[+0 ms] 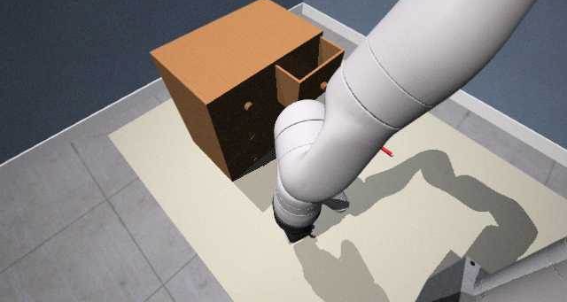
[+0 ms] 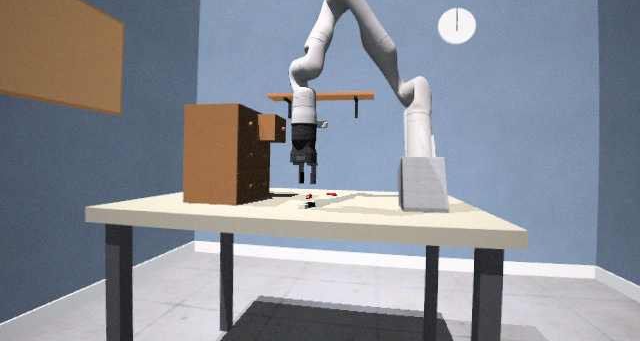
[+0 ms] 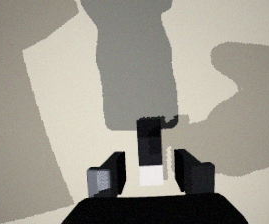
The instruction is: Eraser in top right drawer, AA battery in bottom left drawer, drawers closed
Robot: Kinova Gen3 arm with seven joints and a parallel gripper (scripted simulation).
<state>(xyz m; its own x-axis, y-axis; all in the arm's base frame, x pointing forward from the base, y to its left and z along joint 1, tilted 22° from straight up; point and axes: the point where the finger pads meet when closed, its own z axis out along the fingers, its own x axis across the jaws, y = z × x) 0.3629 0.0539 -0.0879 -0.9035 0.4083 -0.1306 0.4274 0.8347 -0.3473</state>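
The black-and-white eraser lies 8 cm below my hand and 1 cm to the left of it.
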